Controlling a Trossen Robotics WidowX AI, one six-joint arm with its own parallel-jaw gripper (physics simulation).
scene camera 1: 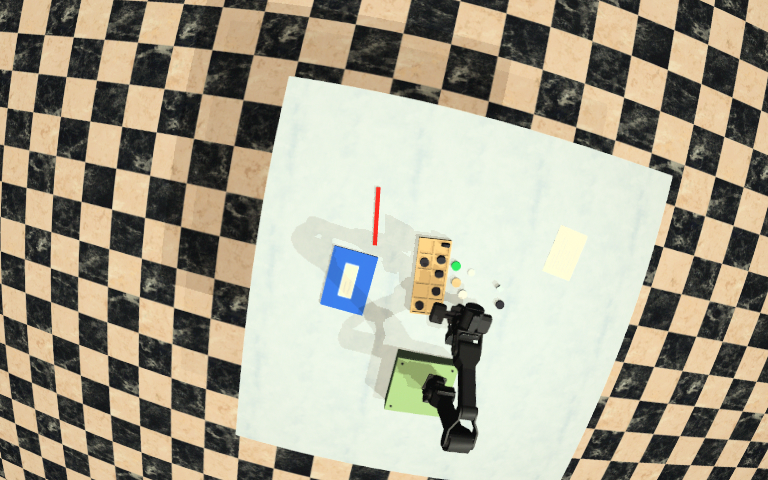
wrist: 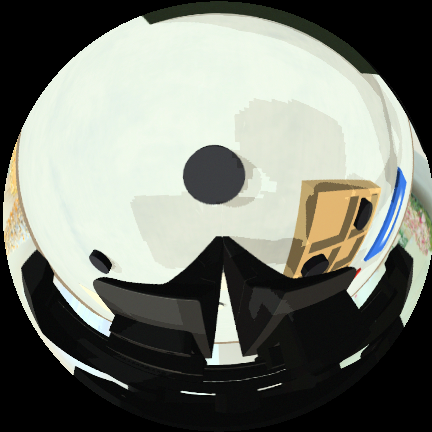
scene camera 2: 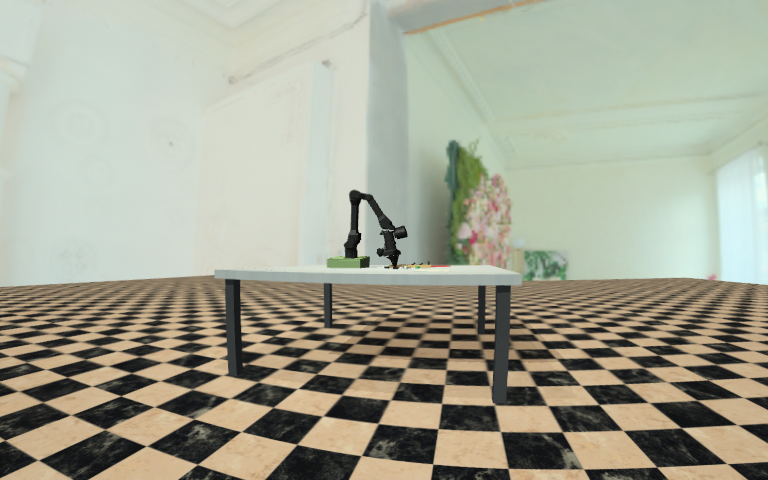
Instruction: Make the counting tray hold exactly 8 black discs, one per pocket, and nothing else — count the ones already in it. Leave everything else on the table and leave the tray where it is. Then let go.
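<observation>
The tan counting tray (scene camera 1: 423, 275) (wrist: 330, 215) has two columns of pockets. Black discs sit in several of its pockets; one dark piece (scene camera 1: 445, 245) in the top right pocket looks narrow, perhaps tilted. A loose black disc (wrist: 214, 174) lies flat on the table beside the tray, just beyond my fingertips in the wrist view; the arm hides it in scene camera 1. Another loose black disc (scene camera 1: 499, 304) (wrist: 100, 261) lies farther from the tray. My gripper (wrist: 221, 241) (scene camera 2: 394, 266) is shut and empty, low over the table near the tray's near end. Its fingertips are hidden in scene camera 1.
A green disc (scene camera 1: 455, 265), a tan disc (scene camera 1: 456, 281) and white discs (scene camera 1: 471, 272) (scene camera 1: 462, 294) lie right of the tray. A small pale piece (scene camera 1: 496, 284), a cream card (scene camera 1: 565, 253), a blue frame (scene camera 1: 331, 288), a red stick (scene camera 1: 376, 216) and the green base (scene camera 1: 407, 390) are also present.
</observation>
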